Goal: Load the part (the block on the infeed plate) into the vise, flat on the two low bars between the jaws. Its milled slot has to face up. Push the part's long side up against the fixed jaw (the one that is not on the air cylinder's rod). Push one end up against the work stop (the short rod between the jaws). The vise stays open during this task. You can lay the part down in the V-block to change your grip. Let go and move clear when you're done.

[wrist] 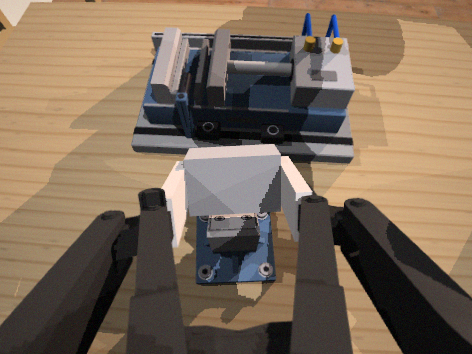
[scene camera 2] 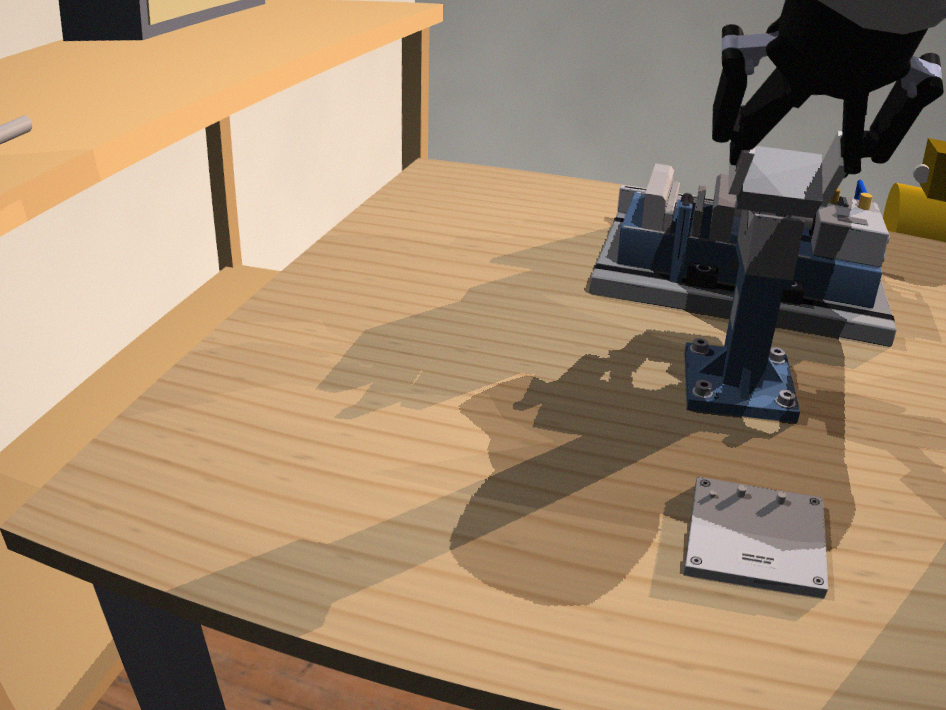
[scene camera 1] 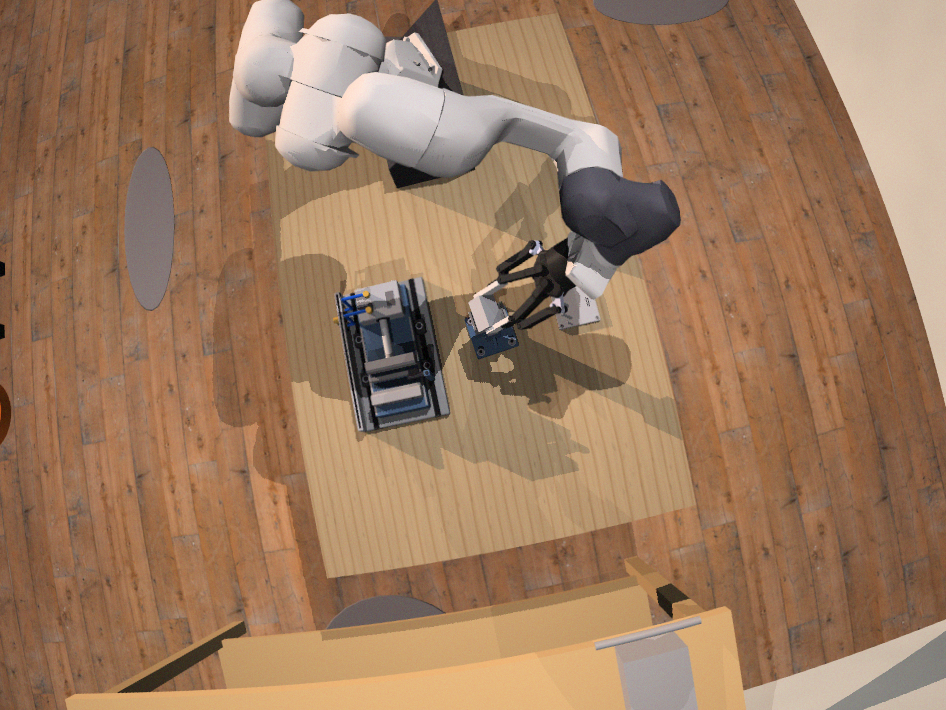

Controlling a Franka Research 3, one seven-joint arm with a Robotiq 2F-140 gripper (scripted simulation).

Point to a part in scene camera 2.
779, 181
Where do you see a fixed jaw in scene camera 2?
657, 193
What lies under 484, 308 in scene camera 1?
A part.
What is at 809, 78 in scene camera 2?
The gripper.
